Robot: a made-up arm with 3 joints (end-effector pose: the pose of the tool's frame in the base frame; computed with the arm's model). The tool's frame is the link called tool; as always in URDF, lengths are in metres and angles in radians. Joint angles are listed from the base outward.
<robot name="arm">
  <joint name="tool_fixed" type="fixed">
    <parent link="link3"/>
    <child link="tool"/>
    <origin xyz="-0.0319 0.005 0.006" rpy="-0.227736 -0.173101 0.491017"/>
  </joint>
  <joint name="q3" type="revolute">
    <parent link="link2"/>
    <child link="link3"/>
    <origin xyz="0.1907 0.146 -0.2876"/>
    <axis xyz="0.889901 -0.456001 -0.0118"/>
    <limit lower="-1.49" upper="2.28"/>
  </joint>
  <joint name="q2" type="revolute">
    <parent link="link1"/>
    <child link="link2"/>
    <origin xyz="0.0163 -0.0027 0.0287"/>
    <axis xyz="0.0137 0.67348 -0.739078"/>
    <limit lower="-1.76" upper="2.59"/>
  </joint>
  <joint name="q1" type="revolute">
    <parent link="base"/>
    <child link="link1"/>
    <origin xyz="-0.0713 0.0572 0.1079"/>
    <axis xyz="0 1 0"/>
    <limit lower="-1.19" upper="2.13"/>
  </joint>
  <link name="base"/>
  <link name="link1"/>
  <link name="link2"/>
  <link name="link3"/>
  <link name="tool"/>
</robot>
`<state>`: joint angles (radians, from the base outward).
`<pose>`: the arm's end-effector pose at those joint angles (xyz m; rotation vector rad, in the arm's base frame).
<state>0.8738 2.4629 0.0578</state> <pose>-0.3416 0.2400 0.0759 -0.5311 2.1582 -1.4192</pose>
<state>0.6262 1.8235 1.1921</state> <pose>-0.3275 0.1778 -0.0736 -0.3721 0.4335 -1.2457</pose>
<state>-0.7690 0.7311 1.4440</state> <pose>0.2110 0.1488 -0.0698 0.8143 -1.5927 -0.2487</pose>
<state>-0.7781 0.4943 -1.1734</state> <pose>0.2269 0.1659 -0.0100 -0.8904 0.3029 0.0997</pose>
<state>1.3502 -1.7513 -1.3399</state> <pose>-0.1469 0.3925 0.0332 -0.7388 -0.1827 1.4955</pose>
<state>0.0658 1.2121 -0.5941</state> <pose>-0.0837 0.1372 -0.2095 -0.2314 1.2178 -0.0957</pose>
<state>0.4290 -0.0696 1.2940</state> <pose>-0.0141 0.2154 -0.2033 0.8563 -0.6488 0.0777</pose>
